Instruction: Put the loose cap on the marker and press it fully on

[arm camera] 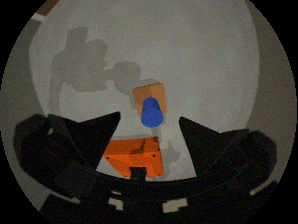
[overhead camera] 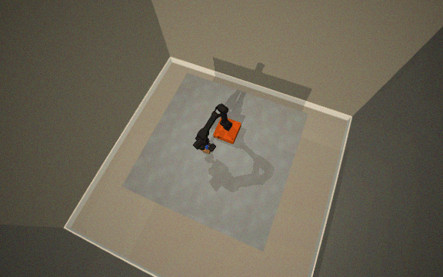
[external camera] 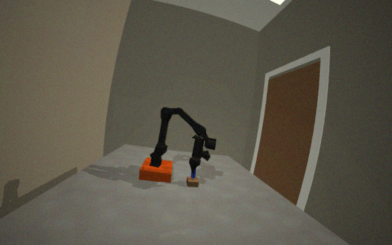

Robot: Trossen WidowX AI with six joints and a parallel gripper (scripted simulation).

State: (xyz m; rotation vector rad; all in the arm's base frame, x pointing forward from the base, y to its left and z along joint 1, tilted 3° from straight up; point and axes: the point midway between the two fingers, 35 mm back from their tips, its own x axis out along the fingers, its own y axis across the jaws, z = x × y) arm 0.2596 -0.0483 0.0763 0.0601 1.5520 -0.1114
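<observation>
My gripper tip is now 2 cm above the blue cap. The rest, counted from my gripper tip: brown holder block 8 cm below.
</observation>
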